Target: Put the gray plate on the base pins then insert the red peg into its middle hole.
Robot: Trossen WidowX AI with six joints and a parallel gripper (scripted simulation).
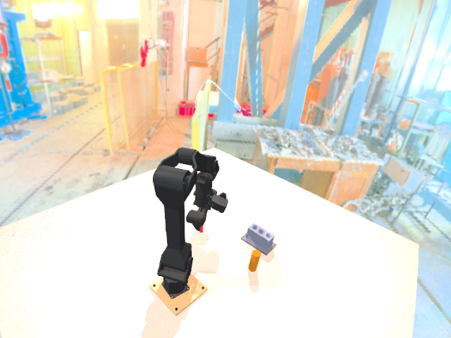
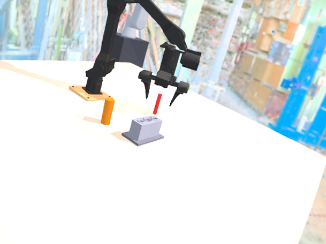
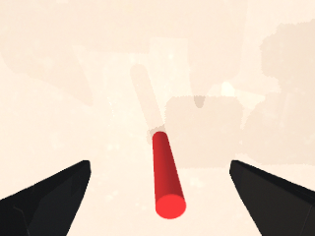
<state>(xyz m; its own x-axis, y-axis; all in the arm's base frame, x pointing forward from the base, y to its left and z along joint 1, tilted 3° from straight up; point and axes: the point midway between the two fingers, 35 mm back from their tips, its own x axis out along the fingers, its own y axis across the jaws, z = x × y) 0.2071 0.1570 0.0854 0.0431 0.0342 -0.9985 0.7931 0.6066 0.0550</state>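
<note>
Right now the red peg is 10 mm below my gripper tip. The rest, counted from my gripper tip: gray plate: 140 mm ahead, 170 mm to the right; orange cylinder: 40 mm ahead, 240 mm to the right, 10 mm below; base: 140 mm ahead, 170 mm to the right, 40 mm below.
</note>
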